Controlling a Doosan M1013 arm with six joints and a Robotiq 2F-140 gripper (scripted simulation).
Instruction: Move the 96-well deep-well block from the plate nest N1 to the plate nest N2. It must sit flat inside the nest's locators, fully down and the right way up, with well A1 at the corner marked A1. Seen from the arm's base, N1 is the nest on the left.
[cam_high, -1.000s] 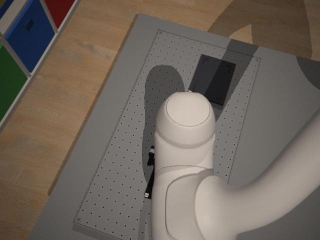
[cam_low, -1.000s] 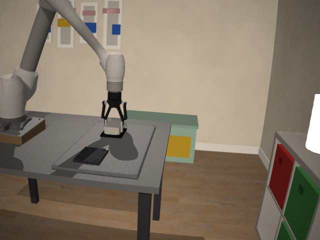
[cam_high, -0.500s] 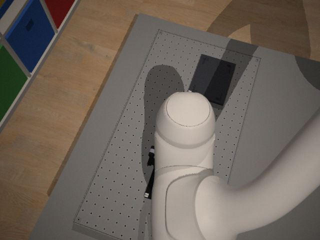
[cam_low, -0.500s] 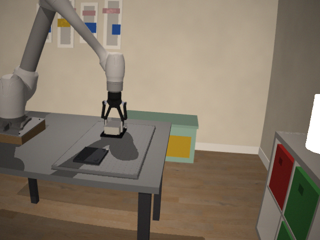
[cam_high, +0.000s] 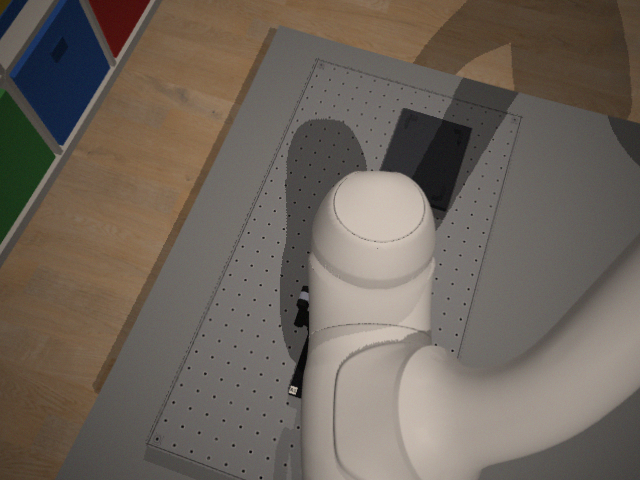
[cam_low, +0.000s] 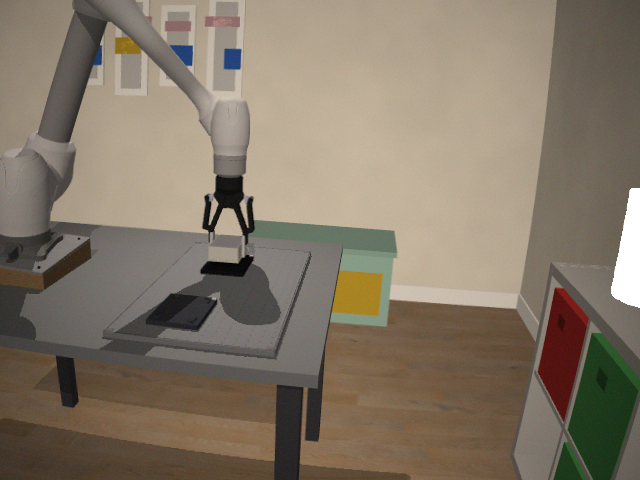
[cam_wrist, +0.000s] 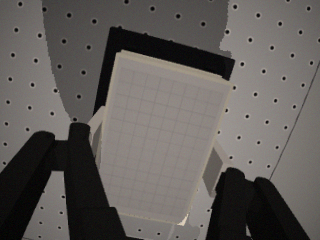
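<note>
My hand is 5 cm above the black plate nest N1. The rest, counted from my hand: cream 96-well deep-well block: 1 cm below; plate nest N2: 34 cm to the right, 9 cm behind, 5 cm below.
</note>
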